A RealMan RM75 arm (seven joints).
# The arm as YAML. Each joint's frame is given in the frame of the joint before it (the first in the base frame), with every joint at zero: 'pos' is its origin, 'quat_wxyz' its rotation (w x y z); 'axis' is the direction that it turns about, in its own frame. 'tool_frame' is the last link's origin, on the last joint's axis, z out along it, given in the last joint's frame.
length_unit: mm
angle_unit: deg
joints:
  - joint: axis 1
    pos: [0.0, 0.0, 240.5]
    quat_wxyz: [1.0, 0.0, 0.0, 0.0]
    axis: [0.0, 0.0, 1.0]
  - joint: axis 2
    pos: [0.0, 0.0, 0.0]
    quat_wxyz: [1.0, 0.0, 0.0, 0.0]
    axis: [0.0, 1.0, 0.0]
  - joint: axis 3
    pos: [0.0, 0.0, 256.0]
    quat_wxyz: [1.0, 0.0, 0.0, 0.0]
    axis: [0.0, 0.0, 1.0]
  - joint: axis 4
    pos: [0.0, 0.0, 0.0]
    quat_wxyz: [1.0, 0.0, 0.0, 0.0]
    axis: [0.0, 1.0, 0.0]
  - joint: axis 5
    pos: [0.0, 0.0, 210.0]
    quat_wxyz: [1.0, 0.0, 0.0, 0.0]
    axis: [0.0, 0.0, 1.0]
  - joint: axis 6
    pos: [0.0, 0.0, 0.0]
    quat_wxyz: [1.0, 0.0, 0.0, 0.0]
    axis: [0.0, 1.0, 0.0]
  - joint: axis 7
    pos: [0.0, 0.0, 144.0]
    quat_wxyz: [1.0, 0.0, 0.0, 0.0]
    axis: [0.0, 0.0, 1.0]
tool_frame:
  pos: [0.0, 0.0, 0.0]
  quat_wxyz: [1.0, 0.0, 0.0, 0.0]
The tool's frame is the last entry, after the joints.
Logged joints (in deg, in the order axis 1, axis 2, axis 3, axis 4, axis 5, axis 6, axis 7), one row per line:
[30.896 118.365 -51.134 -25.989 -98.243 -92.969 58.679]
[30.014 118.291 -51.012 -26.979 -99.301 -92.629 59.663]
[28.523 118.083 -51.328 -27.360 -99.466 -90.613 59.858]
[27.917 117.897 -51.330 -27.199 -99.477 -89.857 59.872]
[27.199 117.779 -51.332 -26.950 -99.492 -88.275 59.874]
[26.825 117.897 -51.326 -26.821 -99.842 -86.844 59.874]
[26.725 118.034 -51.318 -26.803 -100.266 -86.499 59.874]
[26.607 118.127 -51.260 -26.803 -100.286 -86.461 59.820]
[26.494 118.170 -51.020 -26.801 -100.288 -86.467 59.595]
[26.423 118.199 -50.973 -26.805 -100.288 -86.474 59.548]
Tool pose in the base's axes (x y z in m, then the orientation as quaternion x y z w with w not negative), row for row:
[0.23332 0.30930 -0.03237 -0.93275 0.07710 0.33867 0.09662]
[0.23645 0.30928 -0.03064 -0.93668 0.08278 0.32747 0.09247]
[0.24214 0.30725 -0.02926 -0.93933 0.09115 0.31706 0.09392]
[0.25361 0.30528 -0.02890 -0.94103 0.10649 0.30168 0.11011]
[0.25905 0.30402 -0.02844 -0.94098 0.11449 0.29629 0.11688]
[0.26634 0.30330 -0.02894 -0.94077 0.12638 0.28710 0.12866]
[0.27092 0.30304 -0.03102 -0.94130 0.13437 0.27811 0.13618]
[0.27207 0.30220 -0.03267 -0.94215 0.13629 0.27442 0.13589]
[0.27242 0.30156 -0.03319 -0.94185 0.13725 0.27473 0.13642]
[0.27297 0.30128 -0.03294 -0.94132 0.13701 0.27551 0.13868]
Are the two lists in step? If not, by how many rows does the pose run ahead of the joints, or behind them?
The pose runs 1 row behind the joints: the pose in row i belongs to the joints in row i - 1.
